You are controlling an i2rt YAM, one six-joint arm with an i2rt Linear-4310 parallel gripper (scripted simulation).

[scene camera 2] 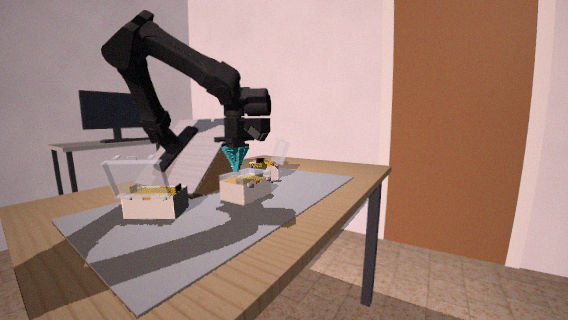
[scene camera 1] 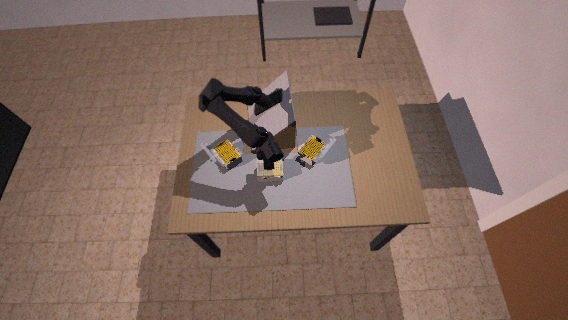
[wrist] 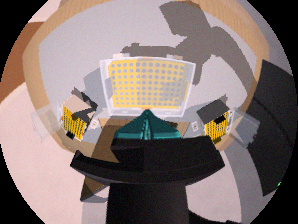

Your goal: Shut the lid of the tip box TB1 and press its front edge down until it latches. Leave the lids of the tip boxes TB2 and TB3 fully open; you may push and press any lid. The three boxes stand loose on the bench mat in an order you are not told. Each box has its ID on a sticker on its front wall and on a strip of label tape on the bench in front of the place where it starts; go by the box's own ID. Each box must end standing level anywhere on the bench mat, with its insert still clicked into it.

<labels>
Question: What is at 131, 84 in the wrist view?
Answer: A box.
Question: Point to a box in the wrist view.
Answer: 83, 111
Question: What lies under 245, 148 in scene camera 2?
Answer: The gripper.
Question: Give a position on a box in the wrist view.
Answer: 216, 109
</labels>
